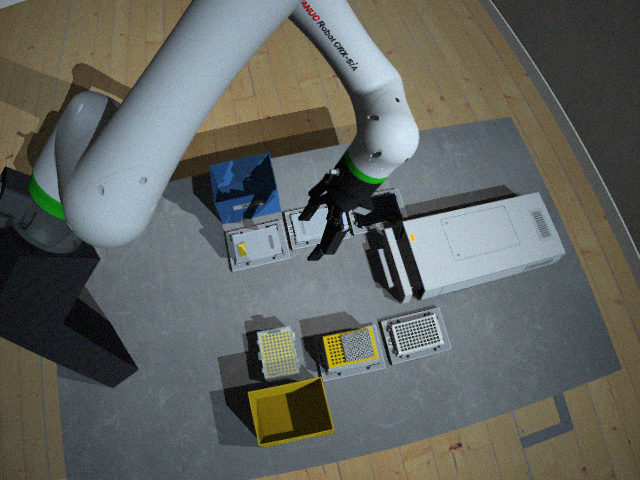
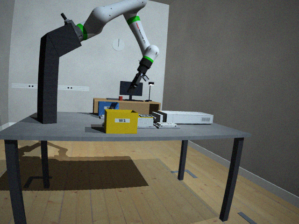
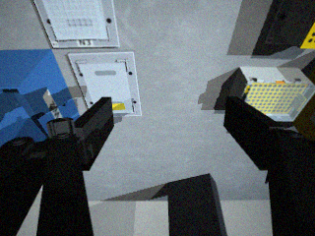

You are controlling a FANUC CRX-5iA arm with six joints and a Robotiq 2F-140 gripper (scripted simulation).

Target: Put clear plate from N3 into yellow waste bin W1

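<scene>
The clear plate lies 20 mm ahead of my hand, 140 mm to the left of it and 220 mm below it. Round my hand: N3 label (60 mm behind, 130 mm to the left, 230 mm below); then black plate (190 mm ahead, 170 mm to the left, 220 mm below); then yellow tip rack (60 mm ahead, 240 mm to the right, 180 mm below).
</scene>
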